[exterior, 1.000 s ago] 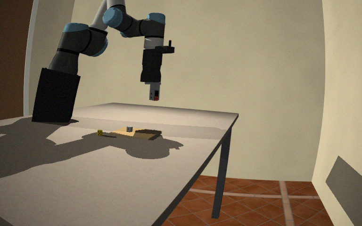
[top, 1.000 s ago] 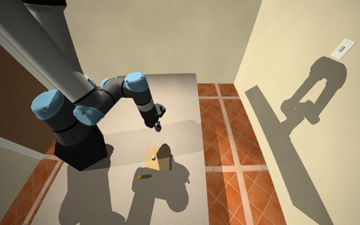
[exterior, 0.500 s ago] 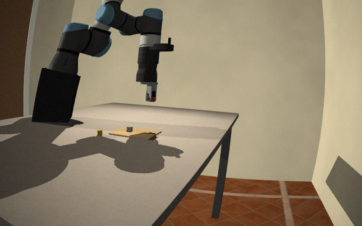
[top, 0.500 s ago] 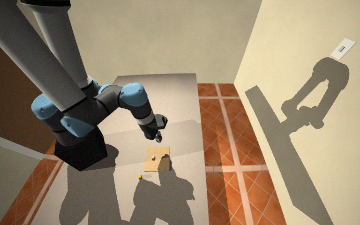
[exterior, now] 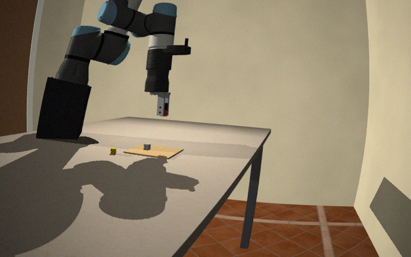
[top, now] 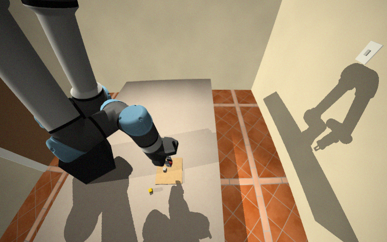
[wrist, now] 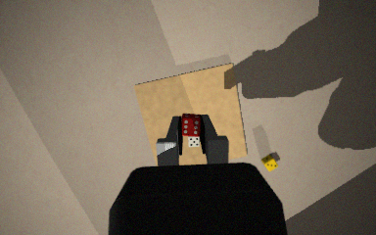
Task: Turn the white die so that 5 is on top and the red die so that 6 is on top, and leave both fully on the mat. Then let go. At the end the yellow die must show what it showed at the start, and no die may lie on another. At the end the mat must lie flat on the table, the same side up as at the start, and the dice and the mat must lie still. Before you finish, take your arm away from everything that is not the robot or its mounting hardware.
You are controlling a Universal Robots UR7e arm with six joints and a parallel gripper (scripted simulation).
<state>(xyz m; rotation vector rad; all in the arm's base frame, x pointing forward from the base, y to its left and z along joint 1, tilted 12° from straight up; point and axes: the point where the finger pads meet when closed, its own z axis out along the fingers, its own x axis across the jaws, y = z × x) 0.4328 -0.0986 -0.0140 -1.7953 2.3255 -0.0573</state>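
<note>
My gripper is now 12 cm above the tan mat and 2 cm past it. Also, from my hand: white die: 11 cm below, 5 cm behind, 1 cm to the left; then yellow die: 12 cm below, 12 cm behind, 9 cm to the right; then red die: 1 cm below.
</note>
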